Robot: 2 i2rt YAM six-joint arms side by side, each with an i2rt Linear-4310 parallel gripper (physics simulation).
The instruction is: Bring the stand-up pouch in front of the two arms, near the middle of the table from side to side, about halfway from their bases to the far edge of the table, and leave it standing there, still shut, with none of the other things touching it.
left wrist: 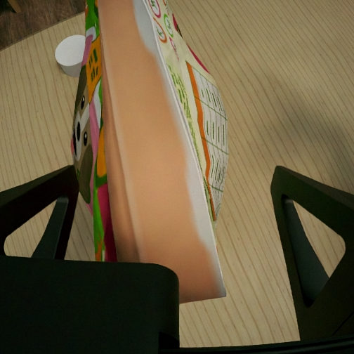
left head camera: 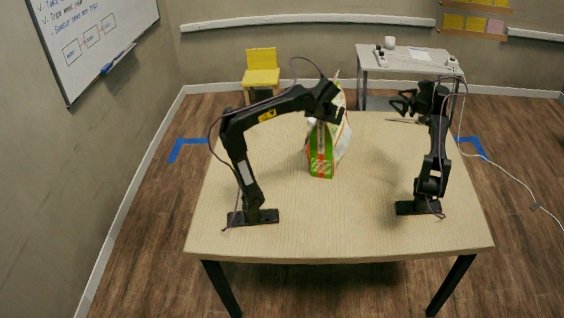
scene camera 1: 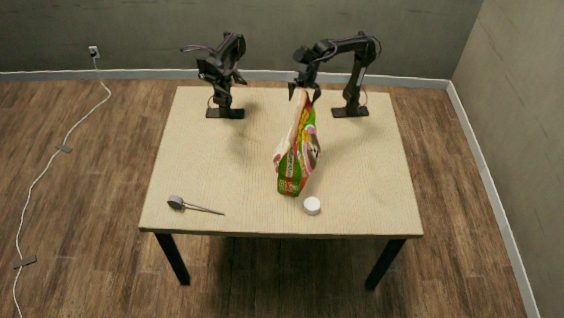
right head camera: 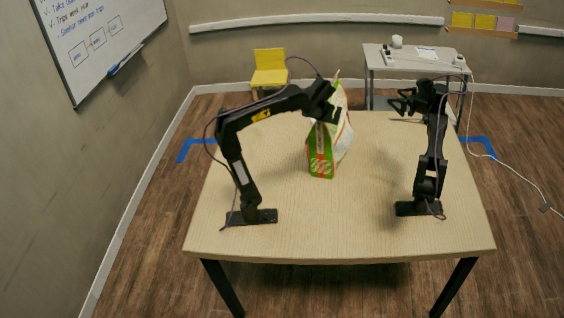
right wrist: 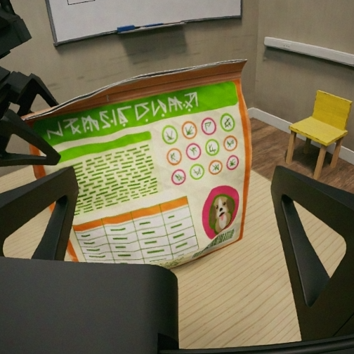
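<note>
The stand-up pouch (left head camera: 321, 155) (right head camera: 321, 156) (scene camera 1: 291, 175) (left wrist: 145, 150) (right wrist: 135, 170), green, orange and white with a dog picture, stands upright on the table (left head camera: 320, 235) (scene camera 1: 210, 175), a little left of the middle in the left head camera. Its top edge looks sealed. My left gripper (scene camera 1: 303, 100) (left wrist: 174, 176) is open; its fingers stand apart on either side of the pouch's top corner nearest the arms. Whether a finger touches it I cannot tell. My right gripper (left head camera: 395, 98) (right wrist: 174, 177) is open and raised at the right, away from the pouch, facing its printed back panel.
A small white round tub (scene camera 1: 312, 205) (left wrist: 70, 54) stands close to the pouch's far end, with a gap. A grey long-handled scoop (scene camera 1: 175, 202) lies near the far edge. A yellow chair (left head camera: 261, 76) (right wrist: 322, 125) and a grey side table (left head camera: 367, 60) stand beyond the table.
</note>
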